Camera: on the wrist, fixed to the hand. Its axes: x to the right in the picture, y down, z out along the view.
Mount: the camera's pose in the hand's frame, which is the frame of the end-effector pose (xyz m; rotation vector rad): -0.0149 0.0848 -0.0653 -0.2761 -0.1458 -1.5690
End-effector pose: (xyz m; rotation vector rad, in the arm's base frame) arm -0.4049 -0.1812 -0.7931 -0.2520 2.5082 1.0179
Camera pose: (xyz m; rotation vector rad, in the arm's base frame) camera -0.4389 -0.1660 -0.6916 -1.7290 1.2496 0.5559
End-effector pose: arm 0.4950 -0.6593 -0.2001 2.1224 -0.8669 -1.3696
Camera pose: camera 0.5288 -0.7042 -0.1078 -2.0507 -1.0860 1.7638
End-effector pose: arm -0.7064 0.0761 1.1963 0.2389 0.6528 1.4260
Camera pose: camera -0.8132 0.0603 1.1924 -0.3563 0.3122 -0.0362
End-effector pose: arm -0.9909 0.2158 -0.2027 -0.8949 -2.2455 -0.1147
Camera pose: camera -0.8917 0.2505 -0.1777 0.9466 -2.5373 -1.0669
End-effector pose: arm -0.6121 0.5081 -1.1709 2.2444 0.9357 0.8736
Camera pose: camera -0.6341 0.4606 -1.0763 0.7683 1.8295 0.0506
